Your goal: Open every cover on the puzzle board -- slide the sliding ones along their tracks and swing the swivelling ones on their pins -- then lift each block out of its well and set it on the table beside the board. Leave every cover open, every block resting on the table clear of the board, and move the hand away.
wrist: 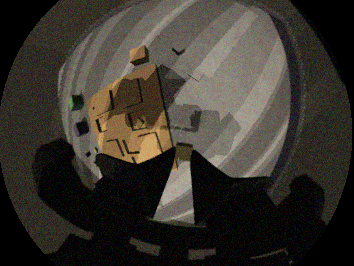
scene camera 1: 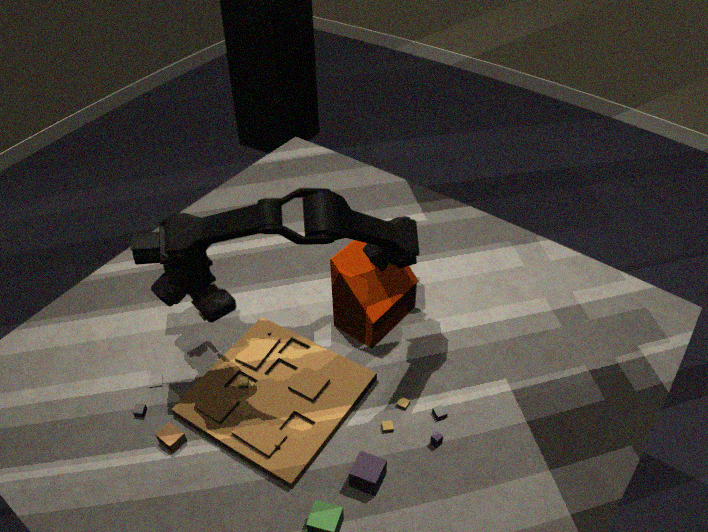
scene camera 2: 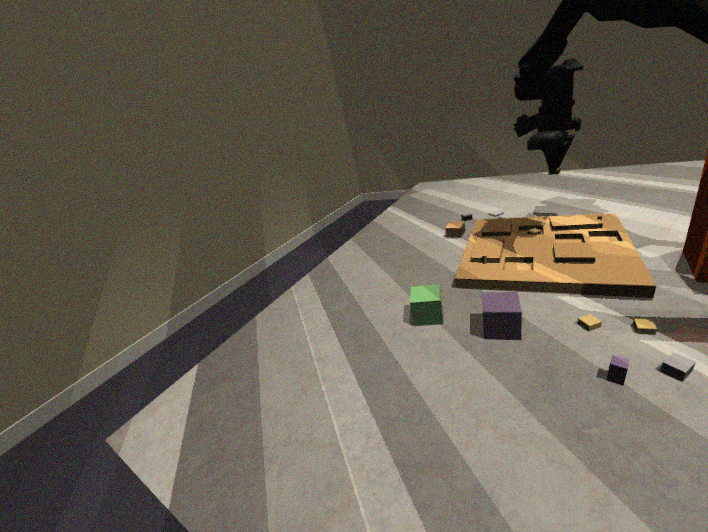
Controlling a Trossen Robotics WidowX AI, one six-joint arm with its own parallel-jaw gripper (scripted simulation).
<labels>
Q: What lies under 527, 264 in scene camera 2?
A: A tan puzzle board.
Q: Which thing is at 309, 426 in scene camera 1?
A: A tan puzzle board.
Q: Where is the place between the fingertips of the gripper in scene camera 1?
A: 205, 314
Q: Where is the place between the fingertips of the gripper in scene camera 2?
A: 554, 171
</labels>
